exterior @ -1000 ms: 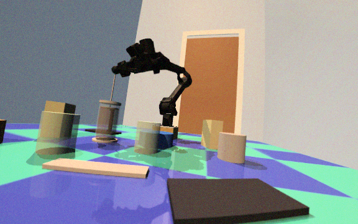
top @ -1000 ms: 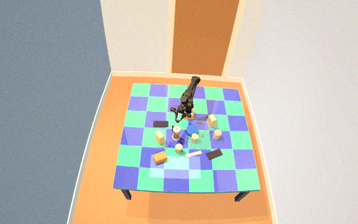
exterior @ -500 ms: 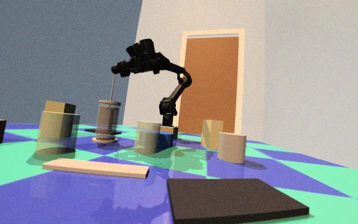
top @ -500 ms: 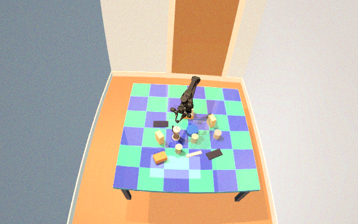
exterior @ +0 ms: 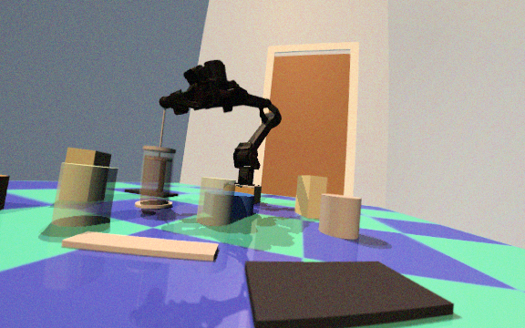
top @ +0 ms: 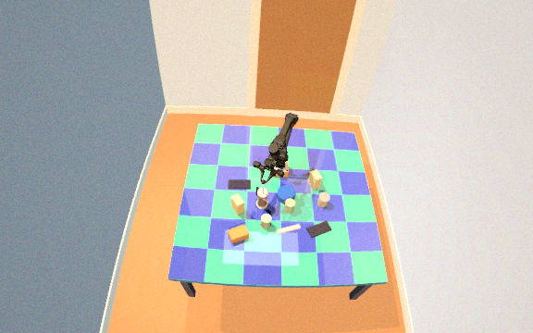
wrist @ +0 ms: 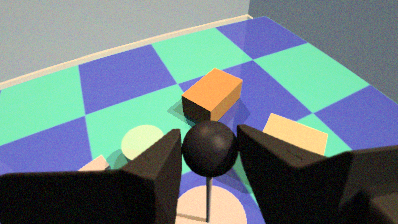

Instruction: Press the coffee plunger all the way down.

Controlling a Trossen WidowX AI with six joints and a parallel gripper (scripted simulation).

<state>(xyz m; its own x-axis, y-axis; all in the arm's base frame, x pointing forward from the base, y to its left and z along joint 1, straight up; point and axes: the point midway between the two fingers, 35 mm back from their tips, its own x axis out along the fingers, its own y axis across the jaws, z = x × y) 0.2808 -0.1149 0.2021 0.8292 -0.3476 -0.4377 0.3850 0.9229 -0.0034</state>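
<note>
The coffee press lies 13 cm below my gripper tip and 2 cm behind it. Round my gripper tip: blue cylinder: 22 cm below, 16 cm to the left, 8 cm behind; then orange box: 23 cm ahead, 22 cm below, 13 cm to the right.
</note>
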